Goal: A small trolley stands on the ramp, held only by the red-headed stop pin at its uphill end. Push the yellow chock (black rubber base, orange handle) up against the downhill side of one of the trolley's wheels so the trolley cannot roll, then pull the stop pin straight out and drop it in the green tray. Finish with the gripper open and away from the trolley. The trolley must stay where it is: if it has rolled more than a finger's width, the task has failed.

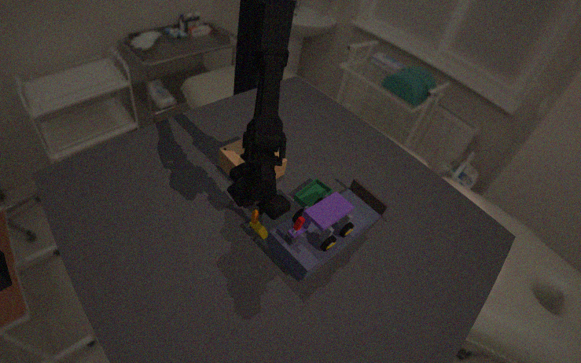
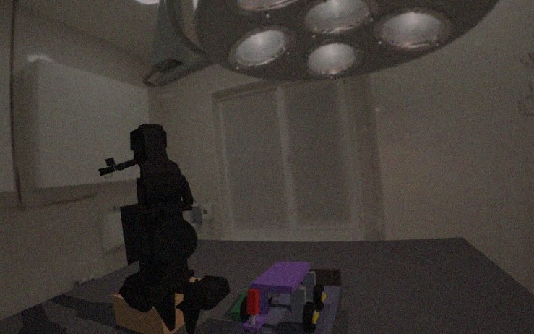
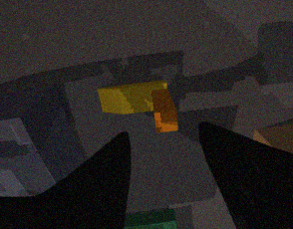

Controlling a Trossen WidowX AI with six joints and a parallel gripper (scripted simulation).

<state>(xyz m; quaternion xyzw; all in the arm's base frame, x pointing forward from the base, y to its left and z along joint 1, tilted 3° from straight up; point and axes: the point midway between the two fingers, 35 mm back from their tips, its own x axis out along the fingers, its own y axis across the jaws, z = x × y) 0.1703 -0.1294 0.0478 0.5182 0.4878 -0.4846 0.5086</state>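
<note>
Right now the yellow chock is 60 mm below my gripper tip and 20 mm ahead of it. From my gripper tip the other things lie so: purple trolley: 150 mm ahead, 110 mm to the left, 30 mm above; ramp: 150 mm ahead, 120 mm to the left, 40 mm below; red-headed stop pin: 130 mm ahead, 40 mm above, 20 mm to the left.
</note>
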